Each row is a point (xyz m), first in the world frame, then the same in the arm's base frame.
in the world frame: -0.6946 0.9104 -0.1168
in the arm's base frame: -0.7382 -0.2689 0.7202
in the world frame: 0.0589 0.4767 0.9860
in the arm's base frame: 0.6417 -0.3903 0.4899
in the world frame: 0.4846 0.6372 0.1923
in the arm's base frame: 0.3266 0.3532 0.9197
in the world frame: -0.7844 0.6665 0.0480
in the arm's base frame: -0.6320 -0.3424 0.4409
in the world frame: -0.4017 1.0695 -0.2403
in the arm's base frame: -0.6621 -0.0654 1.0015
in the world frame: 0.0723 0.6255 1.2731
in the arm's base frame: 0.8268 -0.6364 0.5898
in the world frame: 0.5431 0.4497 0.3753
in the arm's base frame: 0.5340 0.3369 0.7500
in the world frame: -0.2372 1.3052 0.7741
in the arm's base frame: 0.1276 -0.7498 1.1421
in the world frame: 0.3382 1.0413 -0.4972
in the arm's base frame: -0.3451 0.5779 1.3177
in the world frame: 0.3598 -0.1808 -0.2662
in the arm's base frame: 0.0770 0.9077 0.1950
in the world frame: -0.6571 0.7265 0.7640
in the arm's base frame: -0.0460 -0.7772 0.4490
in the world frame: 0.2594 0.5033 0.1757
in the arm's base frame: 0.1905 0.2776 0.7083
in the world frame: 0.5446 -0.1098 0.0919
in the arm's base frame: 0.4430 0.7491 0.2861
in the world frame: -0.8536 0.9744 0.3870
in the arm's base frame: -0.4966 -0.7367 0.6427
